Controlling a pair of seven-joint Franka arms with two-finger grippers.
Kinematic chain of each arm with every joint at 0, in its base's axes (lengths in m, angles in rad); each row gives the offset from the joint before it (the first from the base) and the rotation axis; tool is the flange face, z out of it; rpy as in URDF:
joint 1: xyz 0 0 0.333 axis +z
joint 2: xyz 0 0 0 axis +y
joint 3: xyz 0 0 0.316 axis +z
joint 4: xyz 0.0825 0 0 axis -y
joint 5: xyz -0.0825 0 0.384 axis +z
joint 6: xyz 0 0 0 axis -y
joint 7: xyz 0.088 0 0 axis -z
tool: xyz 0 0 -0.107 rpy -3.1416 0 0
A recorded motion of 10 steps. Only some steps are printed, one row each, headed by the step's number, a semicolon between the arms.
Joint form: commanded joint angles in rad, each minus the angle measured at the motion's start. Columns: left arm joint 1, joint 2, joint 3, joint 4, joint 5, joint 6, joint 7; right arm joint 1, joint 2, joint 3, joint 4, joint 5, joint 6, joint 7.
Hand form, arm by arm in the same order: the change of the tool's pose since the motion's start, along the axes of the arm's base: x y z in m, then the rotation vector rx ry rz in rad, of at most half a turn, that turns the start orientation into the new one. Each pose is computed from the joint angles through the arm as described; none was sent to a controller.
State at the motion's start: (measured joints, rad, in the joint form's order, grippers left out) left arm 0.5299 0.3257 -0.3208 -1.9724 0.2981 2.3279 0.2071; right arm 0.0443 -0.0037 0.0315 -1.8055 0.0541 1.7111 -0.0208
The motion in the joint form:
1: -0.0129 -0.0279 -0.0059 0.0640 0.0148 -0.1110 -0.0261; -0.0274 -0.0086 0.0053 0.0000 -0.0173 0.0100 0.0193
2: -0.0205 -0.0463 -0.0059 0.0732 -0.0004 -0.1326 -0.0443; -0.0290 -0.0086 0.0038 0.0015 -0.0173 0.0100 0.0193
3: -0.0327 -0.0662 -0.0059 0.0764 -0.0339 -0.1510 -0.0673; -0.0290 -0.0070 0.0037 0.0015 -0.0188 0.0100 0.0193
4: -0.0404 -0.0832 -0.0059 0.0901 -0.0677 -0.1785 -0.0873; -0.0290 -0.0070 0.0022 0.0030 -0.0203 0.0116 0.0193
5: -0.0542 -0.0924 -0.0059 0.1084 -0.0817 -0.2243 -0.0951; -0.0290 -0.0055 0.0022 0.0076 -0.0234 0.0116 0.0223
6: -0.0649 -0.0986 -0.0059 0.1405 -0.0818 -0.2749 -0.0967; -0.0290 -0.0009 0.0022 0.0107 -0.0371 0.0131 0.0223
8: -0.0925 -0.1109 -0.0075 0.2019 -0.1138 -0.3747 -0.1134; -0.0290 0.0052 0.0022 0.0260 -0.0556 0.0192 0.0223
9: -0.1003 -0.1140 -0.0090 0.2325 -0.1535 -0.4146 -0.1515; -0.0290 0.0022 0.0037 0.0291 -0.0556 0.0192 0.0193
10: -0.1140 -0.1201 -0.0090 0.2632 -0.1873 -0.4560 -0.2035; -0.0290 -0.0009 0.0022 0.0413 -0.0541 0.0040 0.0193
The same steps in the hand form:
1: 0.0075 -0.0032 0.0352 0.0339 0.0204 0.0202; 0.0004 -0.0138 0.0055 -0.0177 -0.0189 -0.0379
2: 0.0081 -0.0074 0.0482 0.0312 0.0125 0.0436; 0.0007 -0.0155 0.0062 -0.0176 -0.0204 -0.0410
3: 0.0078 -0.0159 0.0596 0.0121 0.0040 0.0756; 0.0010 -0.0157 0.0053 -0.0191 -0.0189 -0.0407
4: 0.0083 -0.0211 0.0733 -0.0081 -0.0025 0.1101; 0.0014 -0.0166 0.0061 -0.0203 -0.0221 -0.0420
5: 0.0086 -0.0287 0.0830 -0.0144 0.0148 0.1179; 0.0023 -0.0169 0.0075 -0.0233 -0.0253 -0.0443
6: 0.0106 -0.0331 0.0971 -0.0085 0.0273 0.1173; 0.0038 -0.0181 0.0065 -0.0365 -0.0262 -0.0412
8: 0.0133 -0.0492 0.1244 -0.0274 0.0509 0.1335; 0.0075 -0.0197 0.0108 -0.0532 -0.0428 -0.0374
9: 0.0148 -0.0560 0.1371 -0.0618 0.0526 0.1817; 0.0072 -0.0188 0.0140 -0.0527 -0.0490 -0.0330
10: 0.0157 -0.0658 0.1516 -0.0899 0.0536 0.2350; 0.0062 -0.0196 0.0202 -0.0513 -0.0490 -0.0349

